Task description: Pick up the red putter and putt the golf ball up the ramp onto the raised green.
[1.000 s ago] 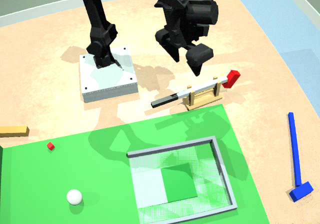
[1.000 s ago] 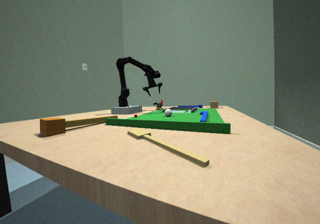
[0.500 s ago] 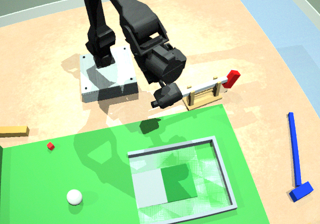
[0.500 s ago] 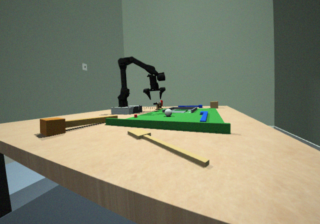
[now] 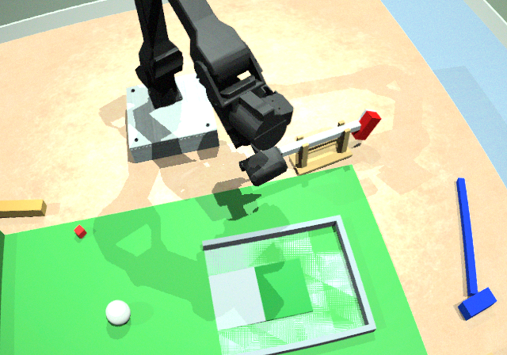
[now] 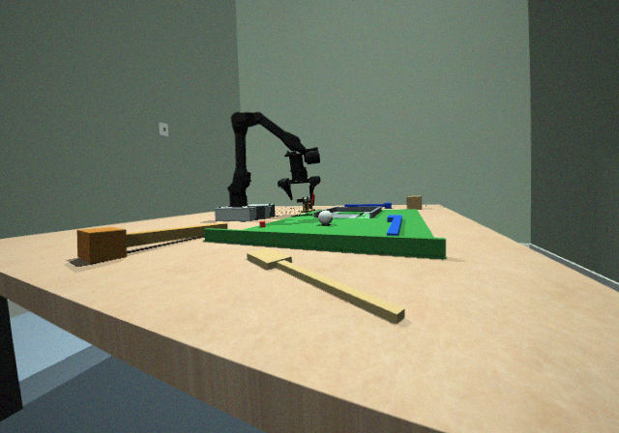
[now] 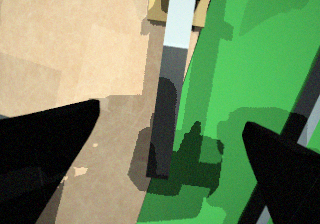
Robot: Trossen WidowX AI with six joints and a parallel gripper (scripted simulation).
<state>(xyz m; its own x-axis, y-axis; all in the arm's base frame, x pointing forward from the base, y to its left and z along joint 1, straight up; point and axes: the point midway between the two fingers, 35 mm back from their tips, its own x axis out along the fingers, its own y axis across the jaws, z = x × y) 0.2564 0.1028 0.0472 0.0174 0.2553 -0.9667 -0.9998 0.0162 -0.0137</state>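
Now: gripper tip 36 cm to the left of the red cube, 6 cm above it and 3 cm past it. Also, from my gripper tip: wooden rack 13 cm to the left, 3 cm below; then grey frame 22 cm ahead, 6 cm below, 4 cm to the right; then green mat 23 cm to the right, 21 cm ahead, 7 cm below.
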